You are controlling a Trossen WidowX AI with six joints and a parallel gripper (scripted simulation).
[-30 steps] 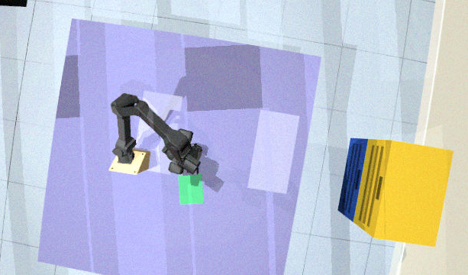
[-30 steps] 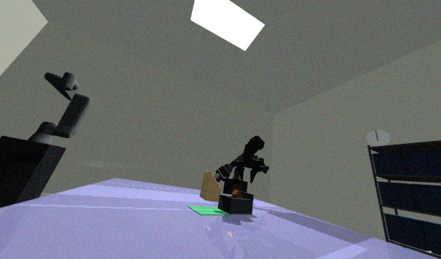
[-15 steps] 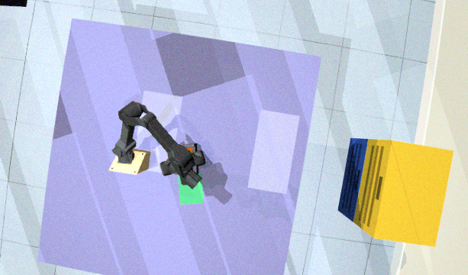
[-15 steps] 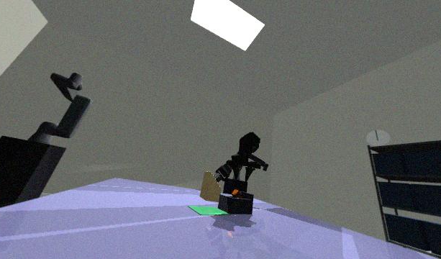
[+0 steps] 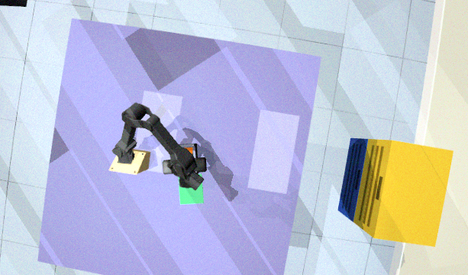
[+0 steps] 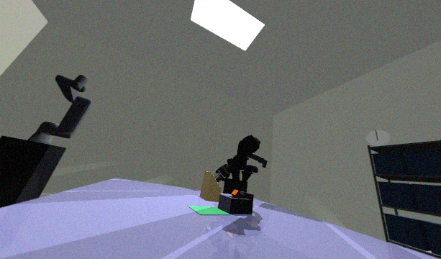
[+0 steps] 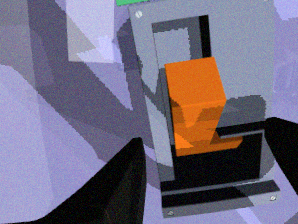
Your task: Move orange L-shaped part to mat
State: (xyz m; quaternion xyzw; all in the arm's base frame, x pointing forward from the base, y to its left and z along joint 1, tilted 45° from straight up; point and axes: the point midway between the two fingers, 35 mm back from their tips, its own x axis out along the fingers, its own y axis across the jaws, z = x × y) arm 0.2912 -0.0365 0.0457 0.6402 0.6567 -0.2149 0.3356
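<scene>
Right now my gripper tip is 2 cm past the orange L-shaped part, 3 cm to the right of it and 8 cm above it. Also, from my gripper tip: green mat 1 cm ahead, 14 cm to the right, 14 cm below.
</scene>
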